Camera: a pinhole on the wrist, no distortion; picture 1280 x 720 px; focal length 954.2 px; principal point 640.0 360.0 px. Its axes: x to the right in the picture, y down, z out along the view. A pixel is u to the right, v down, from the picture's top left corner.
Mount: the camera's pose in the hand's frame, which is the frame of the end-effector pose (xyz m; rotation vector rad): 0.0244 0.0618 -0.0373 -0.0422 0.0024 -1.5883
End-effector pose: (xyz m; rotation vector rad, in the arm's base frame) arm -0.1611 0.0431 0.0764 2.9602 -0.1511 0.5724
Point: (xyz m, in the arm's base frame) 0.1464 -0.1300 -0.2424
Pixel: 579 640
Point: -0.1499 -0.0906 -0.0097
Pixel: 258 76
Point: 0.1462 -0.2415 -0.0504
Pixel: outside the picture
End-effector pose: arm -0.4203 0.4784 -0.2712 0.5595 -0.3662 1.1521
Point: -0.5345 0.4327 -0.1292
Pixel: 330 200
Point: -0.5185 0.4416 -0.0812
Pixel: 387 395
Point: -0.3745 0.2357 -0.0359
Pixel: 987 177
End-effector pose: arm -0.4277 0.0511 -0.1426 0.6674 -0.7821 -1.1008
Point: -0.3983 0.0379 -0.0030
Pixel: 54 577
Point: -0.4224 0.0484 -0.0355
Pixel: 406 354
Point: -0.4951 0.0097 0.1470
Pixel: 222 543
